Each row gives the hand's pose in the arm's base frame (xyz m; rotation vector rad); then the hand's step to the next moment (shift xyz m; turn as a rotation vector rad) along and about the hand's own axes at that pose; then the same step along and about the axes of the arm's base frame.
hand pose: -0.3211 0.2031 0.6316 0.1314 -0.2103 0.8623
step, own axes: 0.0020 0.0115 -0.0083 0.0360 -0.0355 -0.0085
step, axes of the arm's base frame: -0.0064 0.0105 -0.0072 0.0510 0.0054 -0.0008
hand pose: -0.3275 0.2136 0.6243 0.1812 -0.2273 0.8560
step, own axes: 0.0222 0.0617 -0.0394 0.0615 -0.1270 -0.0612
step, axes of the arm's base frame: -0.0281 0.0655 -0.0277 0.1436 -0.0218 -0.0506
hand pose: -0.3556 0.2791 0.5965 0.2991 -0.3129 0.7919
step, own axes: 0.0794 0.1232 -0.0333 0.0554 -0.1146 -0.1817
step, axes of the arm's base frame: -0.0323 0.1457 0.0178 0.1499 0.0278 -0.1611
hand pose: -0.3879 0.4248 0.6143 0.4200 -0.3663 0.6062
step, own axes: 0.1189 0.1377 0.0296 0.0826 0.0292 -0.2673
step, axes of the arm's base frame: 0.0003 0.1437 0.1154 0.1002 0.1883 -0.1833
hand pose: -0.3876 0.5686 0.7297 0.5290 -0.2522 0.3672
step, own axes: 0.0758 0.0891 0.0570 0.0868 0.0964 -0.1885
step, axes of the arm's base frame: 0.0248 0.0618 0.1118 0.0660 0.2014 -0.0864
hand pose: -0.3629 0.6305 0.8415 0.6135 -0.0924 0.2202
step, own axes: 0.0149 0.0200 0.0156 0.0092 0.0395 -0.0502
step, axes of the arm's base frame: 0.0095 0.0095 0.0262 0.0008 0.0622 -0.0174
